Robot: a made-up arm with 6 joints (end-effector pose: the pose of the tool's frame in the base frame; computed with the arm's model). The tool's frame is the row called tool.
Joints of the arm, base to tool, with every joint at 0 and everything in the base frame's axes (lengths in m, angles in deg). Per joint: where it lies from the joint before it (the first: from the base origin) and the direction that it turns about. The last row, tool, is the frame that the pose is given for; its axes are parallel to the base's.
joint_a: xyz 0 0 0.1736 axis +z
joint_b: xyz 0 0 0 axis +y
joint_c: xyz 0 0 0.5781 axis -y
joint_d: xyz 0 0 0 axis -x
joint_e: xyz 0.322 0 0 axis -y
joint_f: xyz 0 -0.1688 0 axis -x
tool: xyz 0 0 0
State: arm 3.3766 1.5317 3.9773 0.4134 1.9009 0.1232
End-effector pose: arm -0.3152 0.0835 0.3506 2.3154 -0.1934 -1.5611
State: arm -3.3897 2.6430 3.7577 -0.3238 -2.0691 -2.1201
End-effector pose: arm -0.4129 0.2697 -0.0687 -0.6806 2.0602 0.9992
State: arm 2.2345 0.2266 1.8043 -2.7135 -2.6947 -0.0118
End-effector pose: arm -0.2428 0.0612 1.0594 0.7566 0.9460 -1.1897
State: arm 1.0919 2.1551 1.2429 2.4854 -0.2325 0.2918
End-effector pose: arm 0.2318 0.7368 -0.3369 2.5900 1.1237 -1.0925
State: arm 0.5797 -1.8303 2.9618 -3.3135 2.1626 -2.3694
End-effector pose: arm -0.5130 -0.1371 -0.2934 0.2359 -2.3662 -0.8333
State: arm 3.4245 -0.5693 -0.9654 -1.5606 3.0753 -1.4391
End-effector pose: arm 0.0760 0.0239 0.3806 2.9616 0.4852 0.6319
